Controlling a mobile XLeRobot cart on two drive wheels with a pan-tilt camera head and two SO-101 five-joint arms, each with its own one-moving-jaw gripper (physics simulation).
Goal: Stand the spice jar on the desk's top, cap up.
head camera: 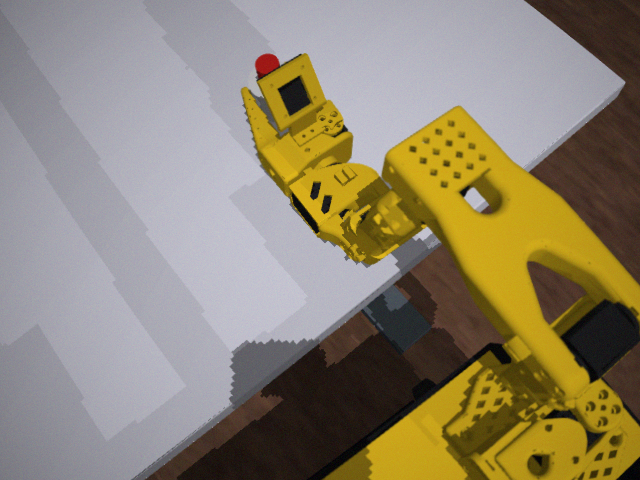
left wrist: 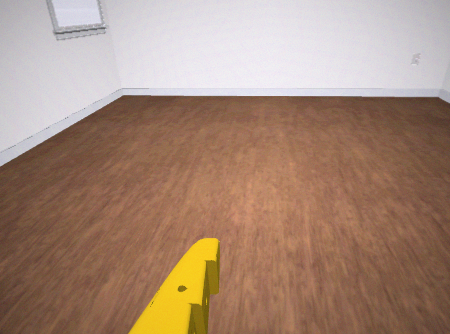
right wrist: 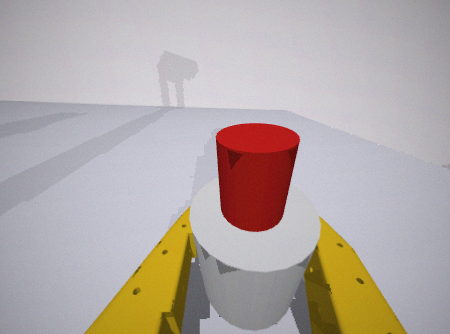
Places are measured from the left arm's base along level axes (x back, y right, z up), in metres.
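Pixels of known places: left hand, its tool point: (left wrist: 218, 258); right hand, its tool point: (head camera: 248, 90) (right wrist: 205, 212); right arm's base, origin of its link: (head camera: 556, 424).
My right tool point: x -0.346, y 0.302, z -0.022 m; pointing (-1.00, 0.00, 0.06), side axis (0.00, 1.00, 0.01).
Behind a point stands the place of what it marks.
The spice jar (head camera: 253, 83) {x -0.338, y 0.305, z -0.006 m} (right wrist: 250, 295) is a pale grey-white cylinder with a red cap (head camera: 267, 65) {x -0.329, y 0.315, z 0.017 m} (right wrist: 255, 185). It is upright, cap up, over the white desk top (head camera: 439, 62) {x -0.291, y 0.470, z -0.055 m} (right wrist: 75, 260) {x -0.346, y 0.236, z -0.055 m}. My right gripper (head camera: 254, 88) {x -0.346, y 0.302, z -0.022 m} (right wrist: 255, 217) is shut on the jar, with a yellow jaw against each side of its body. Most of the body is hidden in the head camera, and whether its base touches the desk I cannot tell. My left gripper (left wrist: 212, 250) is open, with one notched jaw in the left wrist view and brown floor beyond it.
The desk's front edge (head camera: 370, 300) {x -0.154, y 0.283, z -0.073 m} runs diagonally under my right arm (head camera: 496, 222) {x -0.101, y 0.304, z 0.135 m}. A dark blue-grey part (head camera: 400, 322) shows beneath it. A pale wall (right wrist: 325, 55) {x -0.982, y 0.683, z 0.128 m} stands beyond the desk. The left wrist view shows wooden floor (left wrist: 275, 190) {x 1.692, y 0.090, z -0.775 m} and white walls (left wrist: 260, 45) {x 3.815, y 0.414, z -0.206 m}.
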